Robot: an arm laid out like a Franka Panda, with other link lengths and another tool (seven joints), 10 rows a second.
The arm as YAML. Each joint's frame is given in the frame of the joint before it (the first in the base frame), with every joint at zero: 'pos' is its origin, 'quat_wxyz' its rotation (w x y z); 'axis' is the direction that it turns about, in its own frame. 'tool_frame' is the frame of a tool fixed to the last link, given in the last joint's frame.
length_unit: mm
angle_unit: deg
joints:
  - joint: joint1
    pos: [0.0, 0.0, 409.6]
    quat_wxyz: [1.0, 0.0, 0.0, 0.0]
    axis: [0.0, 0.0, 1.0]
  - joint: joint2
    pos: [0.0, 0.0, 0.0]
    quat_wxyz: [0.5, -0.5, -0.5, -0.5]
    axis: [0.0, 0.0, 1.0]
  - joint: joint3
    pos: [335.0, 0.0, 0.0]
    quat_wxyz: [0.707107, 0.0, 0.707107, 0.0]
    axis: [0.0, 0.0, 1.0]
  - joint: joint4
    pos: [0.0, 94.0, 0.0]
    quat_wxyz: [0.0, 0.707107, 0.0, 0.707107]
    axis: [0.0, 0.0, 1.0]
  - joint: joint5
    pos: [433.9, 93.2, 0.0]
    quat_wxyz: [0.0, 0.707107, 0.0, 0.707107]
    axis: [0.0, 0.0, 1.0]
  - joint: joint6
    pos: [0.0, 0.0, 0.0]
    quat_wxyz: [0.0, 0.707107, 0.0, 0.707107]
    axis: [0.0, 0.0, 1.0]
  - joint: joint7
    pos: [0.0, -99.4, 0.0]
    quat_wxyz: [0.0, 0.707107, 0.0, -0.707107]
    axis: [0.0, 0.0, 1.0]
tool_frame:
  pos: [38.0, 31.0, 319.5]
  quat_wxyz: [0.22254, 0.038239, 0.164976, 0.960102]
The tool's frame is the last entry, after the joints.
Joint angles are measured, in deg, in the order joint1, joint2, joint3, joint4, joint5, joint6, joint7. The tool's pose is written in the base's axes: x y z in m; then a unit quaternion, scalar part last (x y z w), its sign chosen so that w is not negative. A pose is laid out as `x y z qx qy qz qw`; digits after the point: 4 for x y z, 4 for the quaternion.
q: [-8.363, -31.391, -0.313, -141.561, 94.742, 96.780, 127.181]
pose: 0.5169 0.2316 0.6113 -0.2637 -0.7443 -0.5972 0.1412
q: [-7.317, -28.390, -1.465, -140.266, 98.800, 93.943, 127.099]
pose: 0.5254 0.2361 0.6286 -0.2513 -0.7171 -0.6293 0.1629
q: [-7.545, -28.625, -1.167, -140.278, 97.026, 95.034, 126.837]
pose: 0.5260 0.2342 0.6181 -0.2566 -0.7286 -0.6156 0.1561
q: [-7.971, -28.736, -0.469, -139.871, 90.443, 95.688, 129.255]
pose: 0.5138 0.2344 0.5870 -0.2666 -0.7606 -0.5667 0.1713
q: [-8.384, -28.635, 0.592, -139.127, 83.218, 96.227, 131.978]
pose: 0.5001 0.2326 0.5543 -0.2757 -0.7937 -0.5091 0.1866
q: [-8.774, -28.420, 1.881, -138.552, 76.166, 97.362, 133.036]
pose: 0.4904 0.2256 0.5199 -0.2804 -0.8270 -0.4499 0.1871
